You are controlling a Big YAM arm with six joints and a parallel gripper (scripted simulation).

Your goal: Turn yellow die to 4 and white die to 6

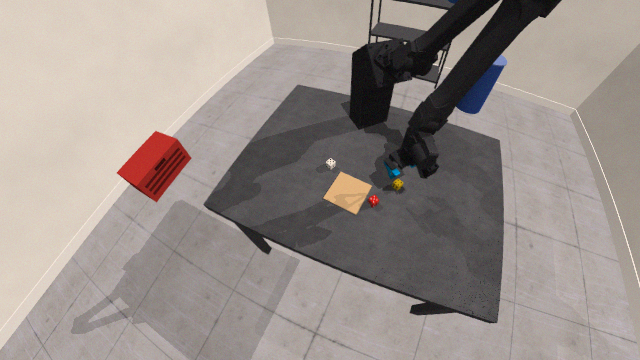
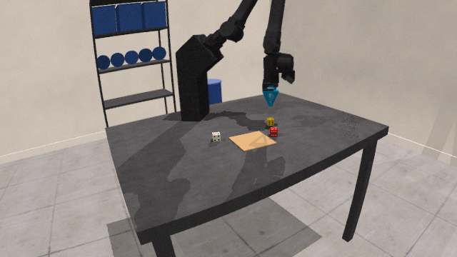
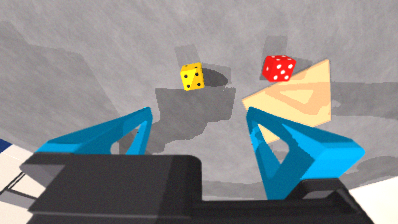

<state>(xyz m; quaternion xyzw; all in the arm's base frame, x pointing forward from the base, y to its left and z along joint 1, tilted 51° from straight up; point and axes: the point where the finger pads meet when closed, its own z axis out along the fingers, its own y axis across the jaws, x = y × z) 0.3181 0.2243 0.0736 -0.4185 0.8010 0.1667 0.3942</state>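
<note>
The yellow die is 10 cm below my hand and 1 cm behind it. The rest, counted from my hand: tan mat: 13 cm to the right, 13 cm ahead, 11 cm below; then red die: 11 cm ahead, 10 cm below, 3 cm to the right; then white die: 26 cm to the right, 10 cm below, 8 cm ahead.
</note>
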